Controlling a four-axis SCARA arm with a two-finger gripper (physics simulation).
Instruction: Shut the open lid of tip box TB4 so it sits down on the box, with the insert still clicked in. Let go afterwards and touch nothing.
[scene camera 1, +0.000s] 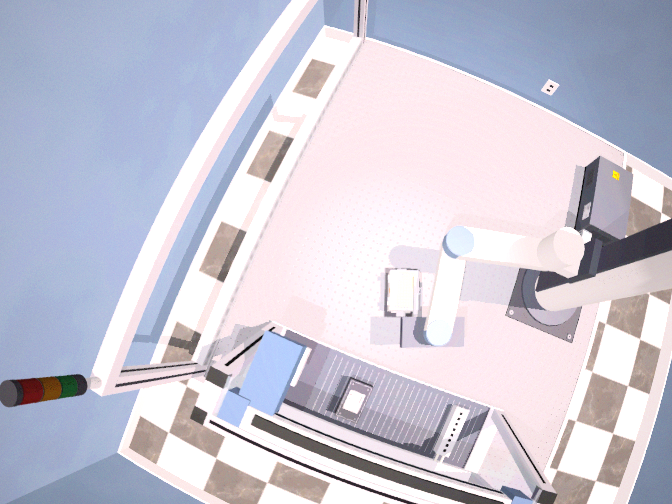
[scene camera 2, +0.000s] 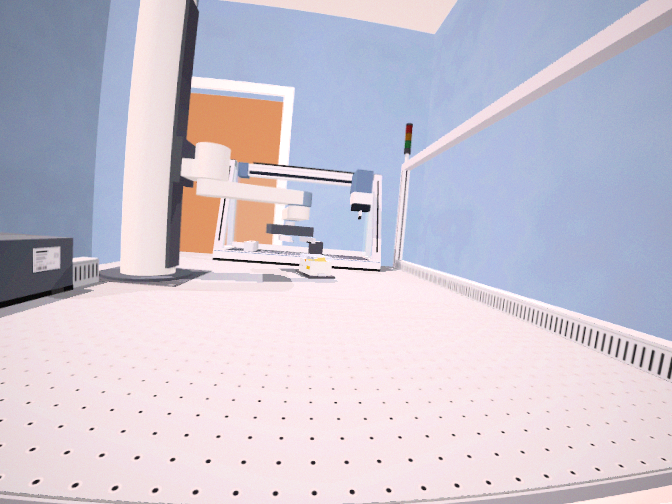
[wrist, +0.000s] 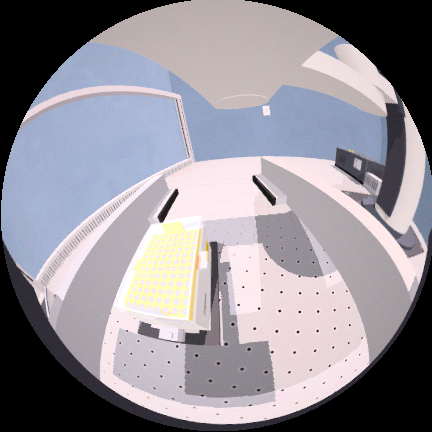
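Pixels of known places: gripper, fingertip midpoint: (scene camera 1: 430, 277) (scene camera 2: 302, 240) (wrist: 212, 174); arm's base, origin of the base link: (scene camera 1: 549, 290) (scene camera 2: 148, 277) (wrist: 388, 221).
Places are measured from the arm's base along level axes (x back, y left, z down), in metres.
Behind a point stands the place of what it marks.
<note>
Tip box TB4 (scene camera 1: 402, 291) @(z -0.090, x -0.522, y 0.217 m) (scene camera 2: 315, 266) @(z -0.055, x -0.518, y 0.146 m) (wrist: 165, 280) @(z -0.090, x -0.489, y 0.232 m) stands upright in a dark holder (wrist: 215, 320) @(z -0.021, x -0.456, y 0.240 m). In the wrist view its yellow top shows a grid of pale round spots, framed by a pale, see-through rim. No lid stands up from the box. Whether the lid sits fully down and the insert is clicked in, I cannot tell. My gripper (scene camera 2: 295, 238) @(z -0.147, x -0.464, y 0.158 m) (wrist: 212, 174) @(z -0.147, x -0.464, y 0.158 m) is at its narrowest, with two wide-set fingers and nothing between them. It is raised above box height, off to one side of the box. In scene camera 1 the arm hides its fingertips.
A framed deck machine (scene camera 2: 297, 168) @(z -0.508, x -0.404, y 0.623 m) stands behind the box, with a blue head (scene camera 1: 274, 371) @(z -0.501, x -0.729, y 0.534 m) (scene camera 2: 362, 184) @(z -0.430, x -0.728, y 0.465 m), a small dark-framed block (scene camera 1: 354, 400) @(z -0.133, x -0.530, y 0.571 m) and a white strip (scene camera 1: 453, 431) @(z -0.107, x -0.205, y 0.562 m) with dark holes. The arm's column (scene camera 2: 154, 135) @(z -0.413, x -0.032, y -0.068 m) and a dark grey cabinet (scene camera 1: 607, 200) @(z -0.128, x 0.097, y -0.376 m) (scene camera 2: 32, 268) @(z -0.073, x 0.034, y -0.347 m) stand to one side.
</note>
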